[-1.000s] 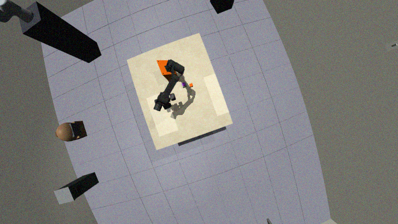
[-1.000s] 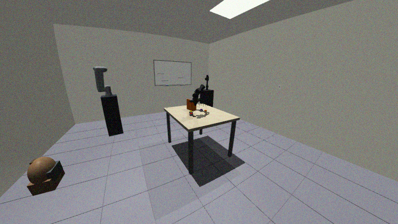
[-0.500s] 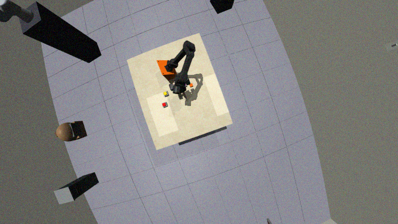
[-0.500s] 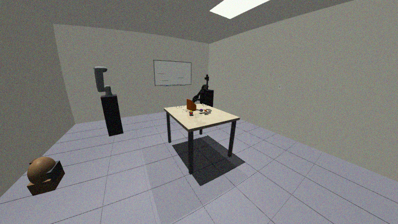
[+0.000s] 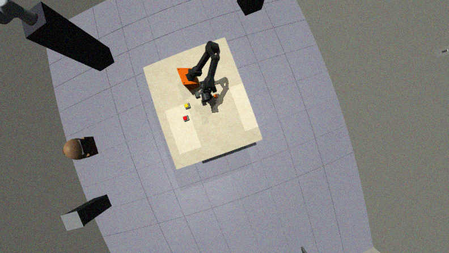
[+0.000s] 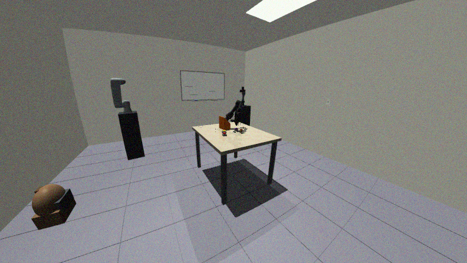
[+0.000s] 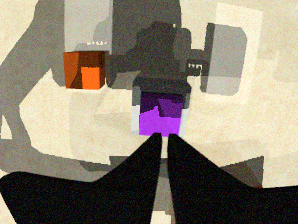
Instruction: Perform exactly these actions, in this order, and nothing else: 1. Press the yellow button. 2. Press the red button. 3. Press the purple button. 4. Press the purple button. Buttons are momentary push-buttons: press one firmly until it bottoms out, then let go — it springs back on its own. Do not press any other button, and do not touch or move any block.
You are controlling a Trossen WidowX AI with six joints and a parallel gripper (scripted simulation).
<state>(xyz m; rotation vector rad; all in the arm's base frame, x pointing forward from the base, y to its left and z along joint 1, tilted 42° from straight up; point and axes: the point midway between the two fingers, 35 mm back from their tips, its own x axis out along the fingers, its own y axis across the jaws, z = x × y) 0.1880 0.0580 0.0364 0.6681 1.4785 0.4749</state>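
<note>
Now: gripper tip 4 cm above the purple button. From my gripper tip the other things lie so: red button: 10 cm ahead, 28 cm to the right, 4 cm below; small orange block: 4 cm ahead, 7 cm to the left, 7 cm below; yellow button: 22 cm to the right, 4 cm below.
</note>
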